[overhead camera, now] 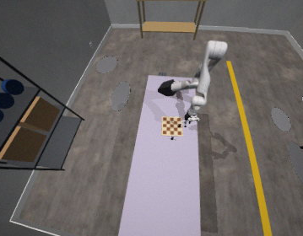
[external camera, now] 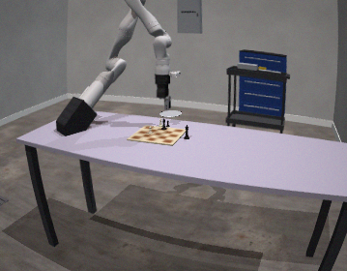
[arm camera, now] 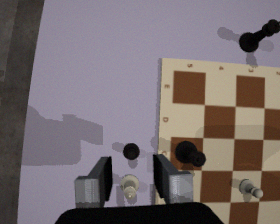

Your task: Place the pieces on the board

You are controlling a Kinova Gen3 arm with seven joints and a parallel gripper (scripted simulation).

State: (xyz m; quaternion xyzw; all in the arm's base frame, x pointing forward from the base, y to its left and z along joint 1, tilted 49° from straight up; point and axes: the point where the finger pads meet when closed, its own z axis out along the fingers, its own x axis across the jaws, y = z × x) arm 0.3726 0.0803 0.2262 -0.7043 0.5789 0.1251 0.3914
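The black pawn lies 10 cm below my hand. The rest, counted from my hand: white pawn: 14 cm to the right, 9 cm below; then chessboard: 3 cm ahead, 13 cm to the right, 11 cm below; then white bishop: 4 cm behind, 1 cm to the right, 9 cm below.
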